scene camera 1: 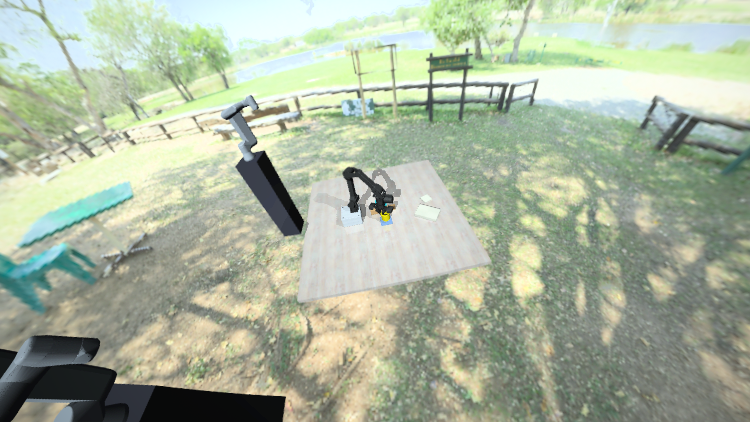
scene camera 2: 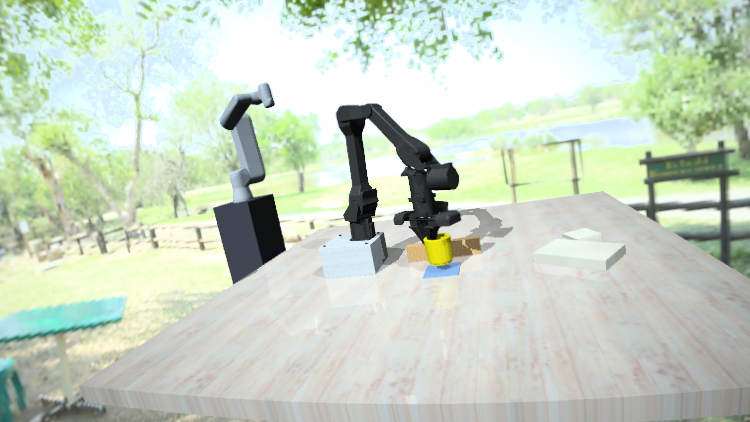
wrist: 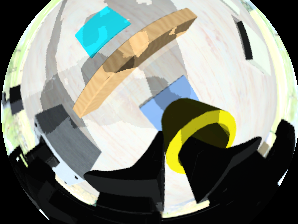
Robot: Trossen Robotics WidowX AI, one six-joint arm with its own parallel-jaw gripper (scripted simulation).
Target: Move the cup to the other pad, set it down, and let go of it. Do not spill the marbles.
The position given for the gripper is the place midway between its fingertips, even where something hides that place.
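Observation:
The gripper (scene camera 2: 430,249) appears together with a yellow cup (scene camera 2: 439,252). A light blue pad (wrist: 153,110) can be seen too, and the gripper (wrist: 166,133) shows there as well.

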